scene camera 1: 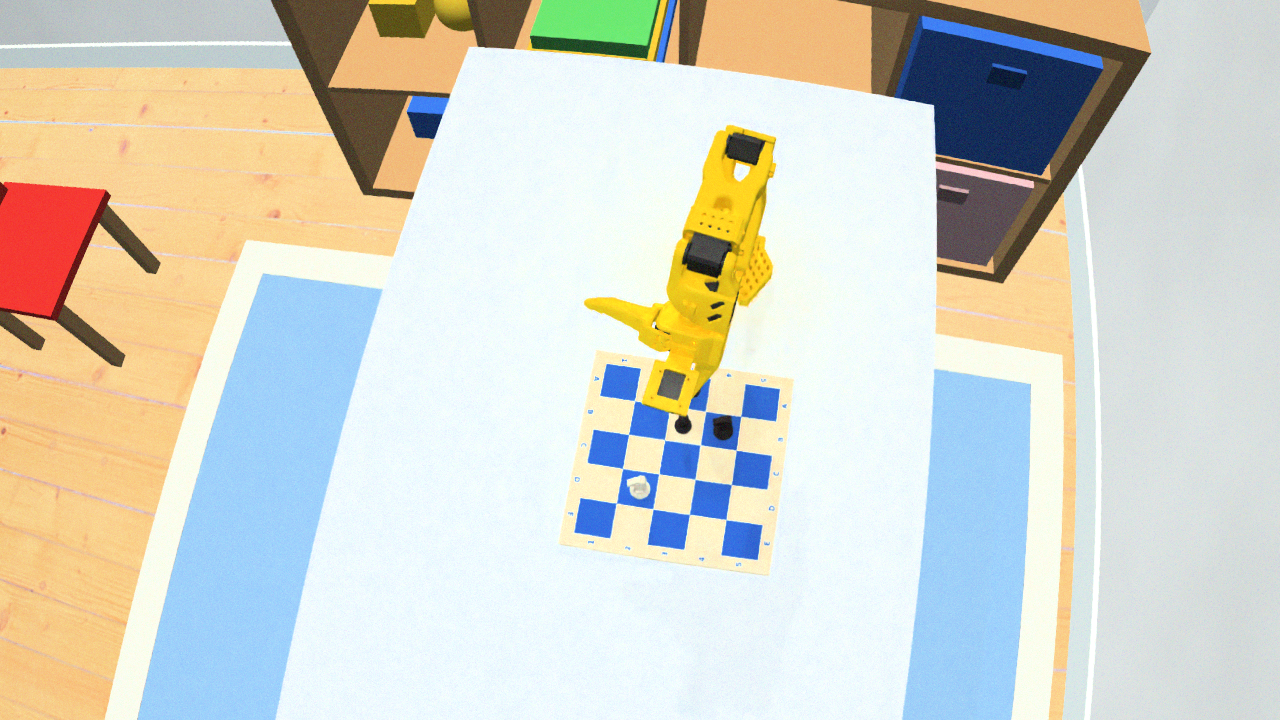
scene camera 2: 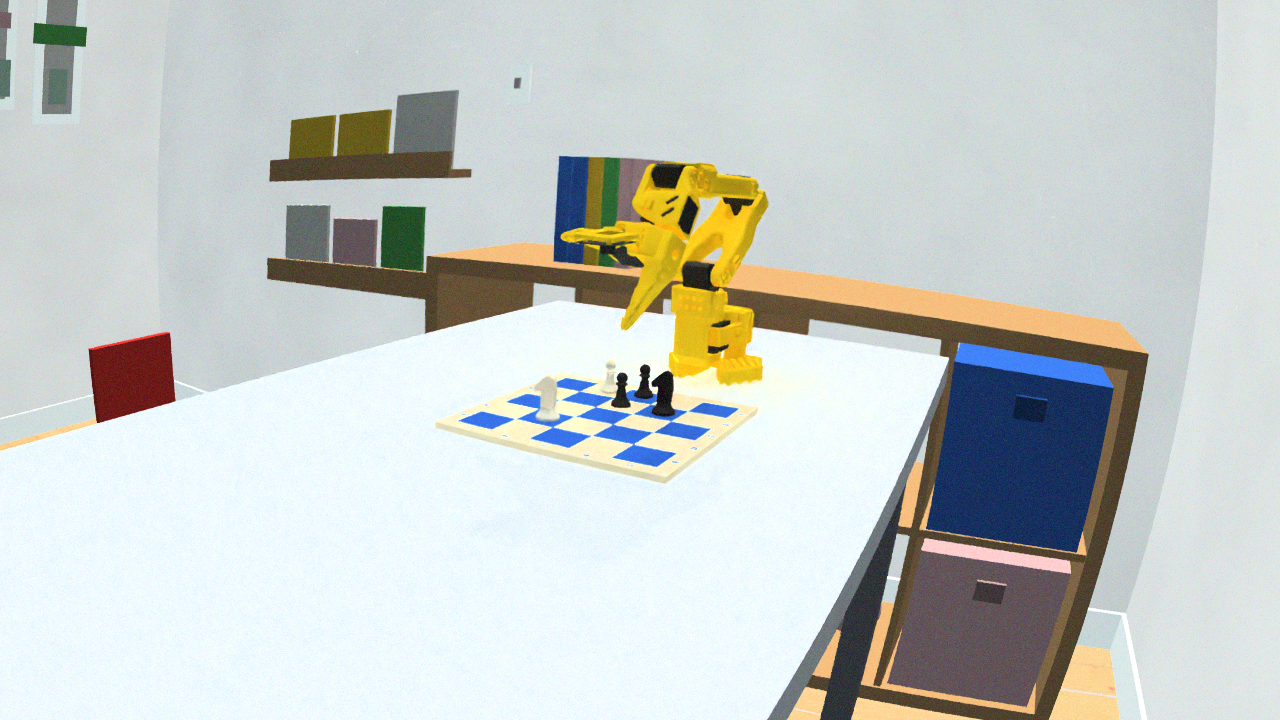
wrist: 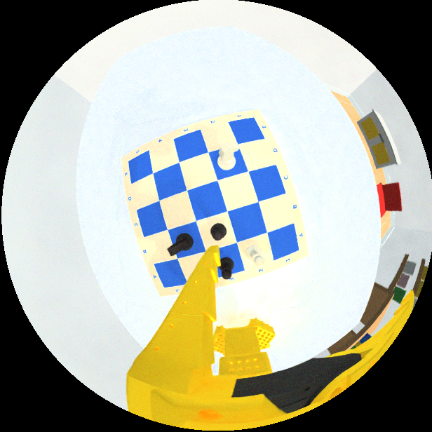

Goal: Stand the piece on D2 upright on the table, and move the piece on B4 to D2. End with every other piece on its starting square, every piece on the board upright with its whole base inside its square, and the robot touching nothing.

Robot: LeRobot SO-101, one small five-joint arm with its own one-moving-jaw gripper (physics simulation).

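Places are measured from the arm's base along level axes (x ahead, y left, z up), in centimetres.
Pixels of known places: hand, its tool point: (scene camera 2: pixel 623 324); arm's base, origin of its link: (scene camera 2: pixel 708 376).
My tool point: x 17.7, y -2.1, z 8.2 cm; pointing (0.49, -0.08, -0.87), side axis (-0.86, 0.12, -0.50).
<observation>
Ahead of a thing's pixels: the offset from my tool point to its top centre. Level surfaces: height alone.
The white knight @(dy -3.2, dx +7.8, dz -3.6 cm) (scene camera 1: pixel 638 487) (scene camera 2: pixel 546 398) (wrist: pixel 226 160) stands upright on D2. The black knight @(dy +4.5, dx +0.1, dz -3.6 cm) (scene camera 1: pixel 722 428) (scene camera 2: pixel 663 394) (wrist: pixel 183 242) stands upright on B4. A black pawn @(dy +0.2, dx +0.2, dz -4.4 cm) (scene camera 1: pixel 682 424) (scene camera 2: pixel 621 391) (wrist: pixel 218 231) stands on B3, another black pawn @(dy +0.6, dx -4.1, dz -4.4 cm) (scene camera 2: pixel 644 382) (wrist: pixel 226 267) on A3, and a white pawn @(dy -2.9, dx -3.6, dz -4.4 cm) (scene camera 2: pixel 610 376) (wrist: pixel 255 254) on A2. In scene camera 1 the arm covers the white pawn and most of the A3 pawn. My gripper (scene camera 1: pixel 640 349) (scene camera 2: pixel 595 281) is fully open and empty, with its fixed jaw's tip above the pieces near row A, touching none.
The blue and cream board @(dy +0.5, dx +3.9, dz -7.6 cm) (scene camera 1: pixel 657 552) (scene camera 2: pixel 662 475) (wrist: pixel 303 250) lies on the white table @(dz -8.2 cm) (scene camera 1: pixel 501 626) (scene camera 2: pixel 358 555). The arm's base stands behind row A. A shelf unit stands past the table's back edge, and a red chair (scene camera 1: pixel 49 250) stands off to the left.
</observation>
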